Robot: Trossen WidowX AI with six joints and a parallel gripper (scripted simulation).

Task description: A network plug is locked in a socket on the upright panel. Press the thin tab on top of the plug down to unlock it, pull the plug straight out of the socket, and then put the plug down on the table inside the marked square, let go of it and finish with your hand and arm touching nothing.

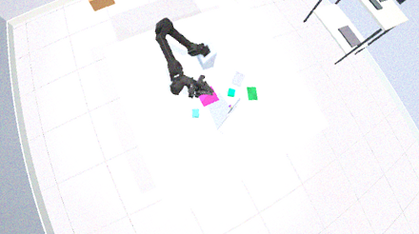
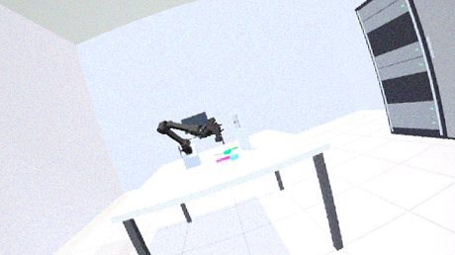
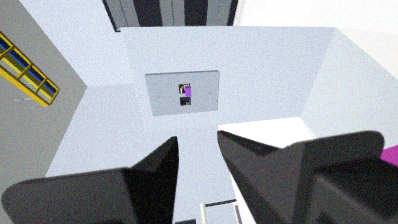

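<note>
The purple network plug lies 110 mm ahead of my gripper tip and 60 mm to the left of it. The rest, counted from my gripper tip: green block (230 mm below, 180 mm to the left, 40 mm behind); upright panel (120 mm ahead, 100 mm below, 80 mm to the left); cyan block (230 mm below, 100 mm to the right, 10 mm ahead).
</note>
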